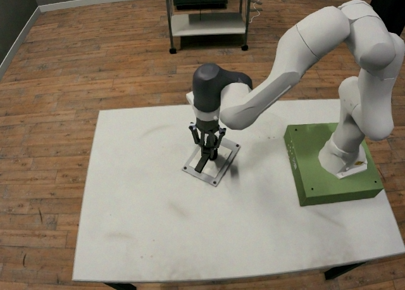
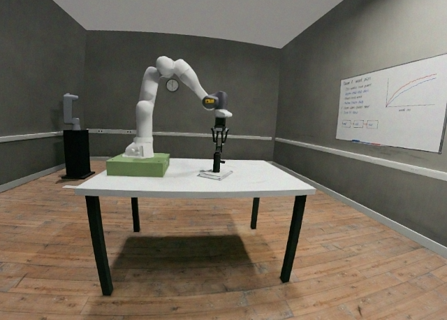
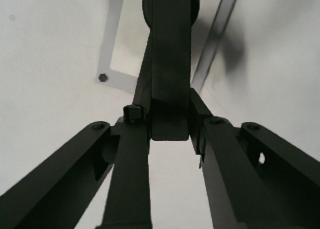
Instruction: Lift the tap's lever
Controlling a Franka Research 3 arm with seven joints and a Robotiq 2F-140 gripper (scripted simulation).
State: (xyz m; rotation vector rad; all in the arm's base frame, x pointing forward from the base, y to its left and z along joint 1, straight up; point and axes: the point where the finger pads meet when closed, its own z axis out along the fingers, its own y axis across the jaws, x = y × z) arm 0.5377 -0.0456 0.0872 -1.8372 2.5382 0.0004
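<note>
My gripper is now 6 cm above the tap, 5 cm to the left of it and 1 cm past it. Round my hand: dark lever 3 cm to the right, 1 cm below, 1 cm behind.
</note>
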